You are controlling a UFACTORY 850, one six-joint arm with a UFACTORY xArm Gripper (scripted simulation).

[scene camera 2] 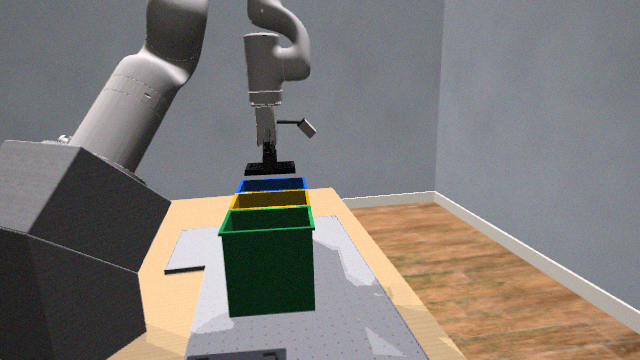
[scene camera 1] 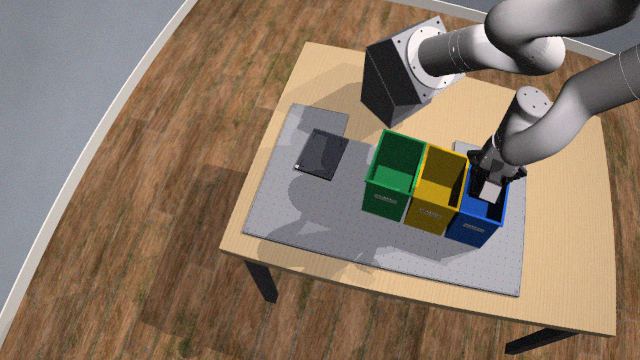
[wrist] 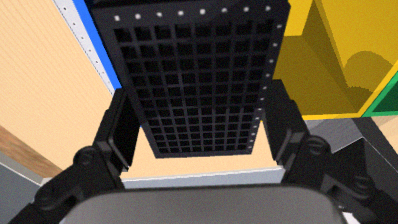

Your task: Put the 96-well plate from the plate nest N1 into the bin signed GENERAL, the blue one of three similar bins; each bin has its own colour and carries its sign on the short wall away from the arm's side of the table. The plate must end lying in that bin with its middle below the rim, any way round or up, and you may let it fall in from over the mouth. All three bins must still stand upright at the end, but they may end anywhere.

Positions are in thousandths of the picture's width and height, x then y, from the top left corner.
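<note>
Green bin (scene camera 2: 421,754), (scene camera 1: 620,435). Blue bin (scene camera 1: 738,643), (scene camera 2: 457,510). Black 96-well plate (wrist: 509,444). My gripper (scene camera 2: 423,465), (wrist: 501,444).
</note>
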